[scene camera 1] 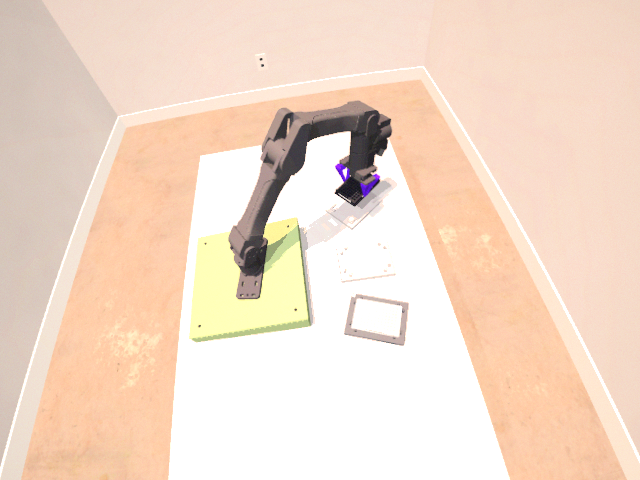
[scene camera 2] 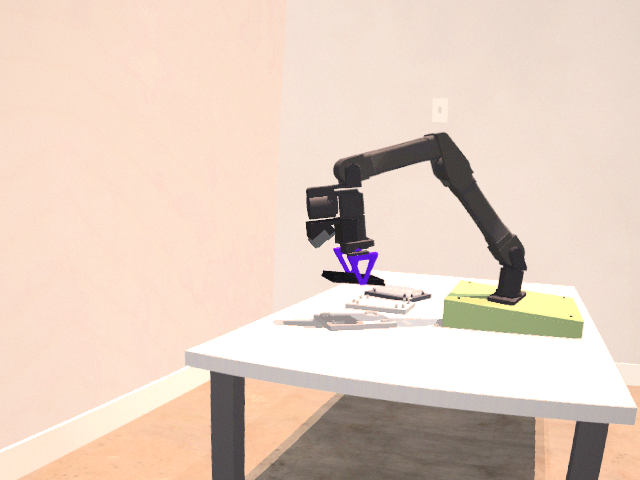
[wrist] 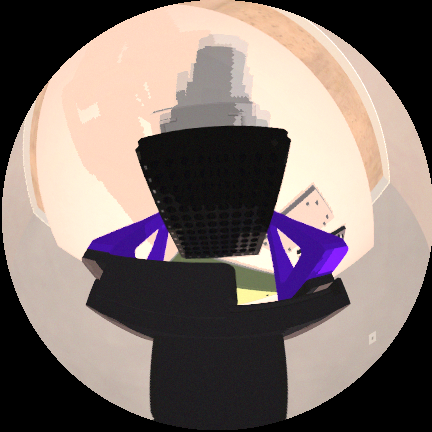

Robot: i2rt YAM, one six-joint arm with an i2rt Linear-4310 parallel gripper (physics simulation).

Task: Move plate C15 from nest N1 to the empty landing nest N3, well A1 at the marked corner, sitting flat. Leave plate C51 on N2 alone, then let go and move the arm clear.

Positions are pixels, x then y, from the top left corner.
Labels:
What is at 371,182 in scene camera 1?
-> My gripper.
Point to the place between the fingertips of my gripper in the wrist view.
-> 217,214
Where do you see a white plate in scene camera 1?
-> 371,316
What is my gripper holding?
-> A black well plate.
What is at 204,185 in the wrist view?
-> A black well plate.

